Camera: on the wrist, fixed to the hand. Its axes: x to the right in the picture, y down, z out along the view.
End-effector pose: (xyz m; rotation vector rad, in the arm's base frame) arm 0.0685 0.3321 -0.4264 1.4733 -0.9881 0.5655
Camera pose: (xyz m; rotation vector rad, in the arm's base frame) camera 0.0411 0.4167 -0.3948 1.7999 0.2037 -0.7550
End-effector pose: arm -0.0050 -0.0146 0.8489 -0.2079 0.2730 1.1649
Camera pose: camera -0.0600 -0.0296 0.7737 -0.2312 -0.1384 -0.3718
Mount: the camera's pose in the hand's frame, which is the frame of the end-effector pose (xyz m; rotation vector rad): -0.0095 0.0466 -0.0815 -0.0287 -0.2238 -1.5712
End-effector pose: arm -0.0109 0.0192 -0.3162 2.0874 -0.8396 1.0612
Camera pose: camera -0.0867 0.0567 -0.2744 1.9914 0.7271 -0.0665
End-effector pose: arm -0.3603 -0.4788 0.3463 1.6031 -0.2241 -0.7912
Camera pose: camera -0.3048 -0.4181 0.3925 1.4468 1.0272 -2.1085
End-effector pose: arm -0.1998 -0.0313 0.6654 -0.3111 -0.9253 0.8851
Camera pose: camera -0.1620 0.0004 0.5850 0.5002 -1.0474 -0.5591
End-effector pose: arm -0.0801 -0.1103 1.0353 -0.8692 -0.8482 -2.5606
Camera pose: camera -0.0884 -0.1963 0.9973 0.2256 1.0037 1.6704
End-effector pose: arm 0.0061 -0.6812 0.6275 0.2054 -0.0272 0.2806
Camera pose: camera -0.0161 -0.6233 0.5564 0.1778 -0.0822 -1.3084
